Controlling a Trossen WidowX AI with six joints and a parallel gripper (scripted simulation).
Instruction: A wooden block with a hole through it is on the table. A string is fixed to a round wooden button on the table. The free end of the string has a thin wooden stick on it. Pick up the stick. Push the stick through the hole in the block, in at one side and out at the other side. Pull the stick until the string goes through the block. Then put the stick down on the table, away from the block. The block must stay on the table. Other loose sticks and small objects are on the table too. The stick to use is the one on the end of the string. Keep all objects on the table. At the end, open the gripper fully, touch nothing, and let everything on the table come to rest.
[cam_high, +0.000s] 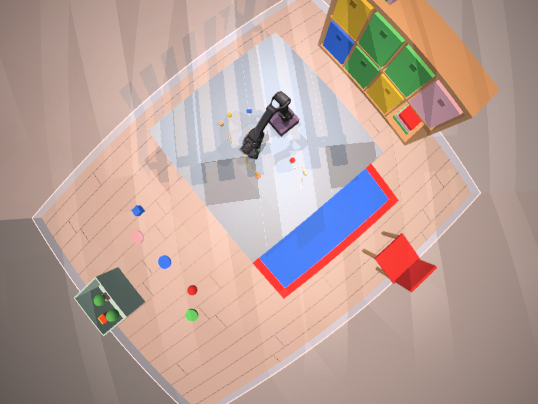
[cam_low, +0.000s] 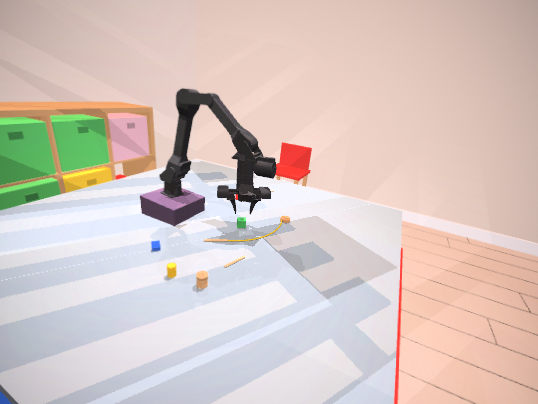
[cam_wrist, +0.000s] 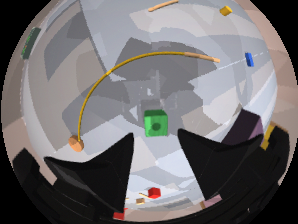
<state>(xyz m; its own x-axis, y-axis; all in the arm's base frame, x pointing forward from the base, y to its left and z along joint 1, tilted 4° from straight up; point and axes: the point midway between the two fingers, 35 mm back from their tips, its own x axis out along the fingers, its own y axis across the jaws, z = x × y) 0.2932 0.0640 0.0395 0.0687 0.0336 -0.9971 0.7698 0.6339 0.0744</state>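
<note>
Now: the green block 4 cm below my gripper tip. Round my gripper tip: round wooden button 10 cm ahead, 15 cm to the left, 5 cm below; blue cube 12 cm behind, 28 cm to the right, 5 cm below; red cube 16 cm behind, 20 cm to the left, 4 cm below.
</note>
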